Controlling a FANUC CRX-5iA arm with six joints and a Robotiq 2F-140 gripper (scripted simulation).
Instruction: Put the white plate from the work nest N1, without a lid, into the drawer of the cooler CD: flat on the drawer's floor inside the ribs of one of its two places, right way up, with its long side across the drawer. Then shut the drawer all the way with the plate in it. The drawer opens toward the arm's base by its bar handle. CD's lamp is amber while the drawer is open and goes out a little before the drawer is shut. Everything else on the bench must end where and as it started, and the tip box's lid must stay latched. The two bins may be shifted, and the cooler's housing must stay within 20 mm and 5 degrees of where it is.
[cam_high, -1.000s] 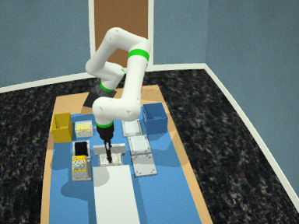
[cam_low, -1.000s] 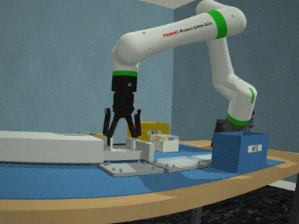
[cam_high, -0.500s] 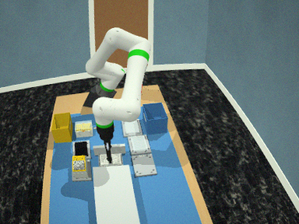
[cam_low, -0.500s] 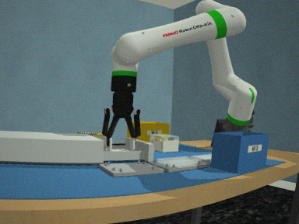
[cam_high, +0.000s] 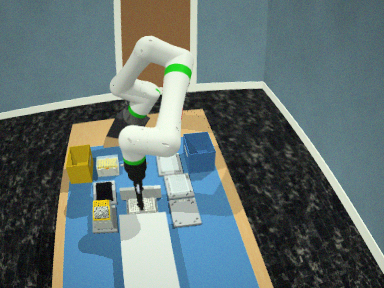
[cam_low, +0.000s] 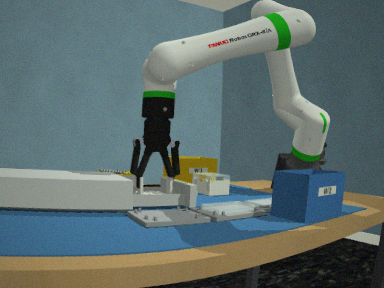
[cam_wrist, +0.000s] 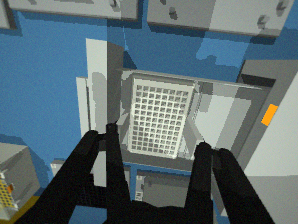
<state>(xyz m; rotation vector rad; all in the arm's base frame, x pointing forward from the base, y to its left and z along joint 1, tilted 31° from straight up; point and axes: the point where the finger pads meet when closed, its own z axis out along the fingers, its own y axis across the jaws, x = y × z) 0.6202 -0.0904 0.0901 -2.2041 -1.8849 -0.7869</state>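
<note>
The white plate lies 20 mm below my hand. From my hand the other things lie so: drawer: 30 mm ahead, 20 mm below; then grey work nest N1: 60 mm ahead, 190 mm to the left, 40 mm below; then yellow rack: 40 mm ahead, 200 mm to the right, 10 mm above.
</note>
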